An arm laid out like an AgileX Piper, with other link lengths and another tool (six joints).
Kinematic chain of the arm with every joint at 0, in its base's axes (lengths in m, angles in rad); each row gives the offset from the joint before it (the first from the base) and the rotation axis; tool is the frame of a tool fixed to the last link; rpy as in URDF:
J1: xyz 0 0 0.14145 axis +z
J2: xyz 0 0 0 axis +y
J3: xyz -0.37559 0 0.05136 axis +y
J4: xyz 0.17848 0 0.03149 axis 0.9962 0 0.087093
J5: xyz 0 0 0 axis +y
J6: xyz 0.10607 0 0.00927 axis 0.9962 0 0.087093
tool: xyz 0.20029 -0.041 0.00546 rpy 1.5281 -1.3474 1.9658
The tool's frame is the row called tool.
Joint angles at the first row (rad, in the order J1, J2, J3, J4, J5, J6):
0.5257, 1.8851, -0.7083, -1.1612, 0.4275, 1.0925
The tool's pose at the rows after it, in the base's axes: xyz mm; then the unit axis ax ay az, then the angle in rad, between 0 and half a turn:
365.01 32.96 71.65 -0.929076 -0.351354 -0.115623 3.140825
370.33 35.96 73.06 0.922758 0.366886 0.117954 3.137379
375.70 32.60 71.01 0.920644 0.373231 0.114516 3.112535
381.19 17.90 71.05 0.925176 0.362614 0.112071 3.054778
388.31 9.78 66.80 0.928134 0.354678 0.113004 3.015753
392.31 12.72 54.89 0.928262 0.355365 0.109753 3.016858
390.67 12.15 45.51 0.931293 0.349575 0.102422 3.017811
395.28 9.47 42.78 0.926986 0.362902 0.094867 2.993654
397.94 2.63 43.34 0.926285 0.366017 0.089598 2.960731
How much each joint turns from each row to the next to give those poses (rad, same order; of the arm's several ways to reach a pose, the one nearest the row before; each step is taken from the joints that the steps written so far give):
0.0001, -0.0009, -0.0020, -0.0020, -0.0001, 0.0231
-0.0001, 0.0011, 0.0000, -0.0365, -0.0080, 0.0035
0.0000, 0.0203, -0.0020, -0.0493, 0.0139, 0.0315
0.0000, 0.0300, 0.0000, -0.0663, 0.0535, 0.0778
-0.0010, 0.0390, 0.0000, -0.0766, 0.0332, 0.0913
0.0000, 0.0395, -0.0001, -0.0572, -0.0072, 0.0657
0.0000, 0.0269, 0.0001, -0.0098, -0.0014, 0.0278
-0.0010, 0.0209, -0.0010, -0.0321, 0.0146, 0.0008
0.0000, 0.0159, 0.0001, -0.0150, 0.0291, 0.0040

